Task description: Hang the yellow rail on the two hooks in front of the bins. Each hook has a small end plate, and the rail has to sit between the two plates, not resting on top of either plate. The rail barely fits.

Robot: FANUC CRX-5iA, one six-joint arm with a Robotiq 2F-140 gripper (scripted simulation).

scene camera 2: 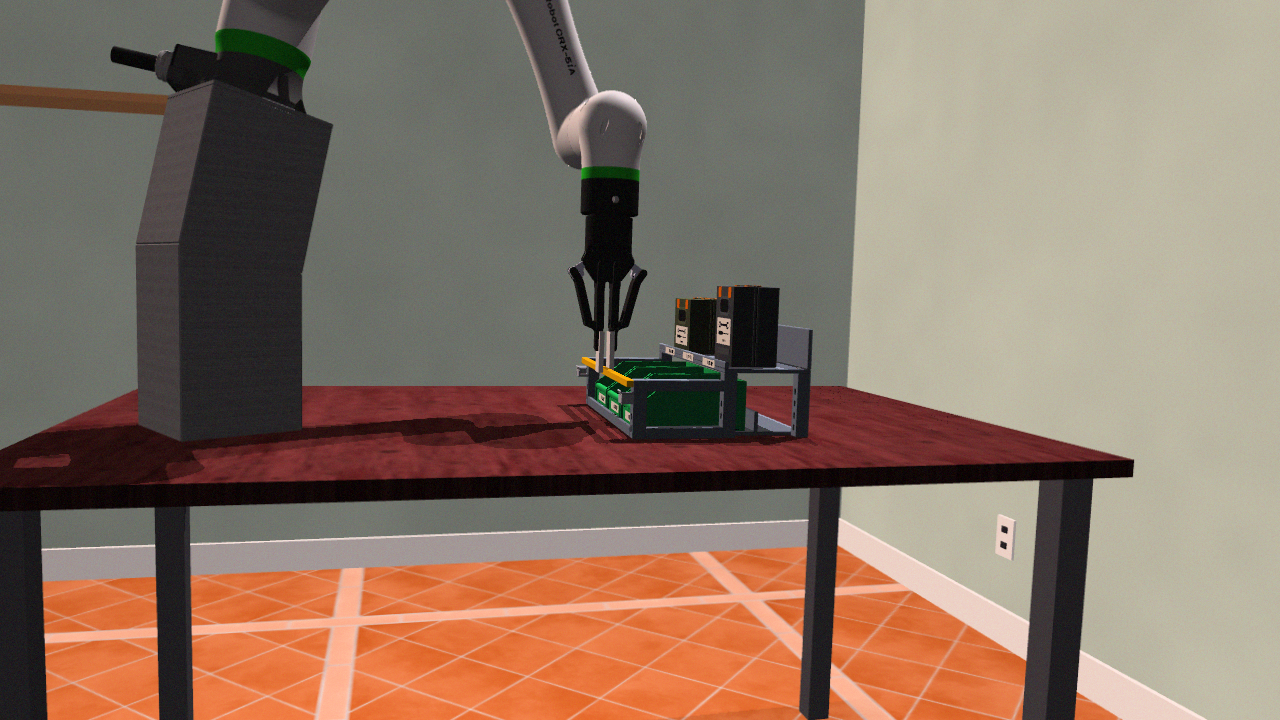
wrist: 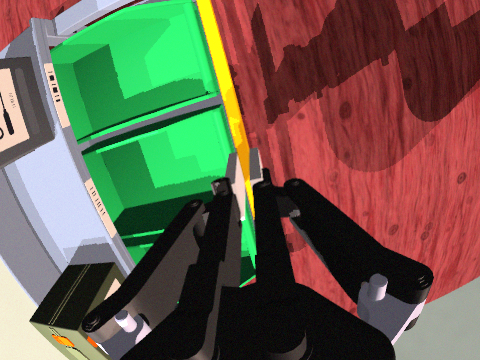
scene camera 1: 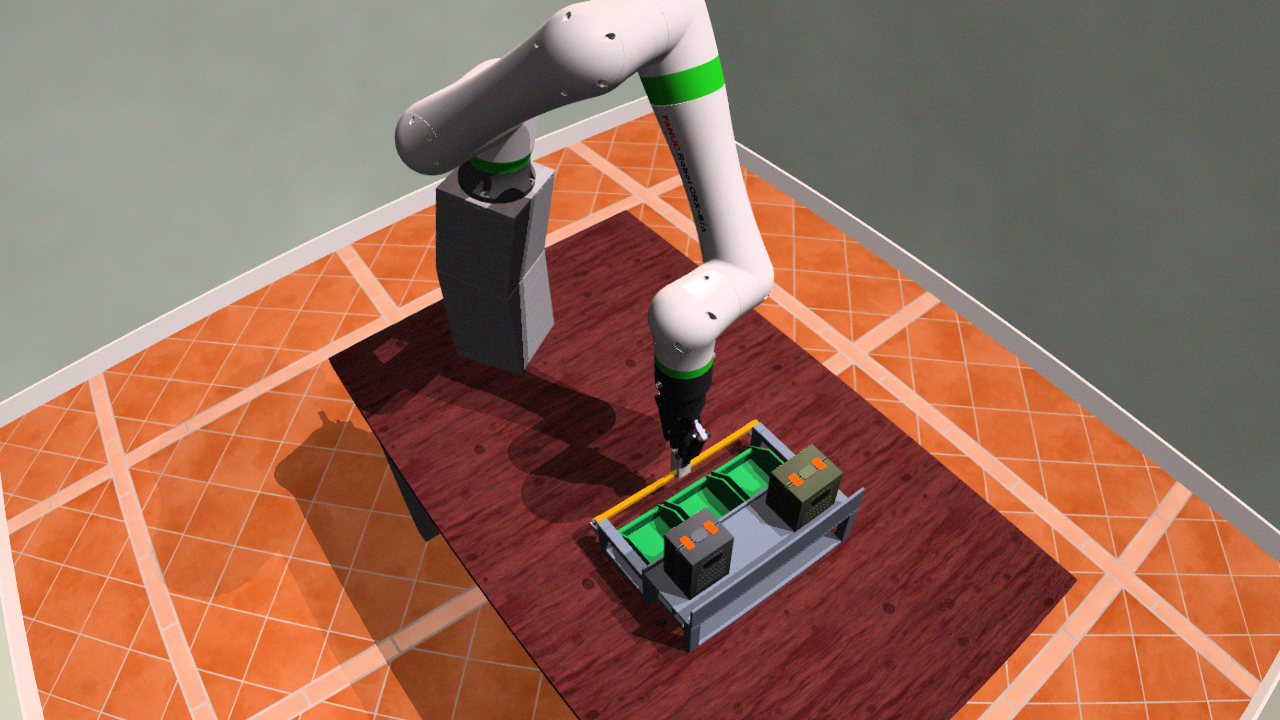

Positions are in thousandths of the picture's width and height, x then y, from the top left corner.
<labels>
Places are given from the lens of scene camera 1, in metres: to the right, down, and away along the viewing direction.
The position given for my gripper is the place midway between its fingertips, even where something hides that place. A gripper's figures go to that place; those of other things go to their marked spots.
my gripper (scene camera 1: 532, 655): 0.07, 0.20, 1.52
yellow rail (scene camera 1: 479, 710): -0.05, 0.27, 1.45
</labels>
